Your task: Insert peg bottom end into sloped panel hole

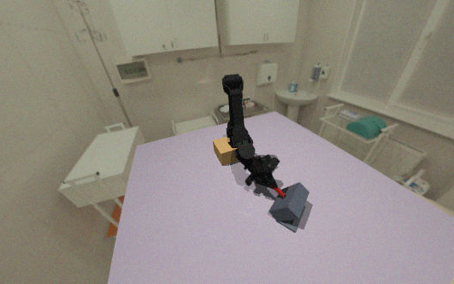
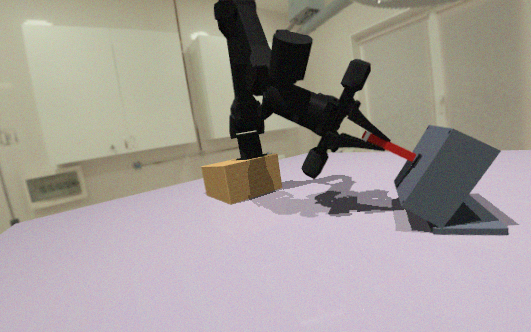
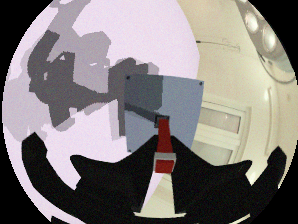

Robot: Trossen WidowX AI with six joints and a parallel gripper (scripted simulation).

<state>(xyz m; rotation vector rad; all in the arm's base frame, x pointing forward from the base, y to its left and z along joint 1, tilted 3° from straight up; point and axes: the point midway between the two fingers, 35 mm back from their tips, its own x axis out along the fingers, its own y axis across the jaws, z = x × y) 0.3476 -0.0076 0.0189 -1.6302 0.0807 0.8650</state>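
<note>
The dark grey sloped panel is 60 mm ahead of my gripper tip, 30 mm to the left of it and 40 mm below it. Round my gripper tip: red peg 10 mm behind, 10 mm to the right, 10 mm above.
</note>
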